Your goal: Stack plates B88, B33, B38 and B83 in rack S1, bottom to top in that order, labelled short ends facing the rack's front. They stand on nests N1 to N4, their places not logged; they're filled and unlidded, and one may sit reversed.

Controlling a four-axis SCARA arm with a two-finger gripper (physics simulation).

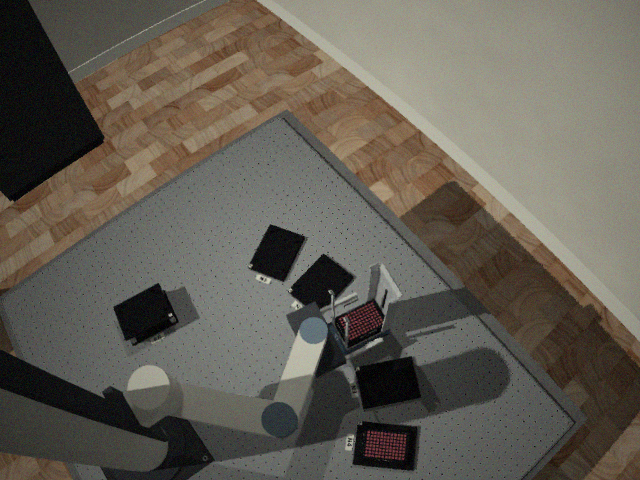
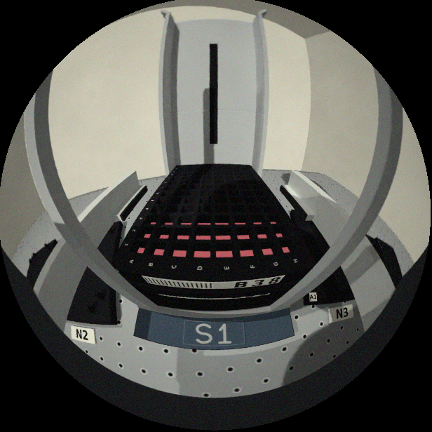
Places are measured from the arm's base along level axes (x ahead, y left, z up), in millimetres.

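Pixels of known places: gripper, fingertip midpoint: (image 1: 369,316); arm's base, link origin: (image 1: 146,446).
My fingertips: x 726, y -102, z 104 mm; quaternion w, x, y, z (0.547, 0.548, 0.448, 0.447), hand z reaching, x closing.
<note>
For each thing: its top centre in the pictures, then the offset to it from my fingertips. Level surfaces: height alone.
- Plate B38, top centre: (image 1: 361,320) dy +5, dx -23, dz +0 mm
- rack S1, top centre: (image 1: 362,293) dy +6, dx -30, dz +210 mm
- filled plate, top centre: (image 1: 385,445) dy -298, dx -182, dz -65 mm
- Nest N1, top centre: (image 1: 276,249) dy +362, dx -65, dz -70 mm
- nest N2, top centre: (image 1: 320,282) dy +191, dx -23, dz -70 mm
- nest N3, top centre: (image 1: 388,381) dy -165, dx -62, dz -70 mm
- separate black block, top centre: (image 1: 140,310) dy +429, dx -511, dz -22 mm
- perforated table, surface height: dz -91 mm
Plate B38 (image 1: 360,322) (image 2: 214,254) sits level inside rack S1 (image 1: 391,289) (image 2: 165,330); its labelled short end faces the blue S1 front. Any plates beneath it are hidden. My gripper (image 1: 360,323) (image 2: 213,176) is open, its fingers apart along B38's two long sides, with nothing held. A filled plate (image 1: 385,445) with red wells stands on nest N4; its label is unreadable. Nest N1 (image 1: 277,253), nest N2 (image 1: 321,280) (image 2: 95,295) and nest N3 (image 1: 388,382) (image 2: 327,280) show black tops with no red wells.
The rack's tall back wall (image 2: 240,100) and curved front posts rise around B38. Nests N2 and N3 stand close on either side of the rack. A separate black block (image 1: 145,312) stands at the left of the perforated table (image 1: 222,222). The arm (image 1: 297,372) reaches in from the lower left.
</note>
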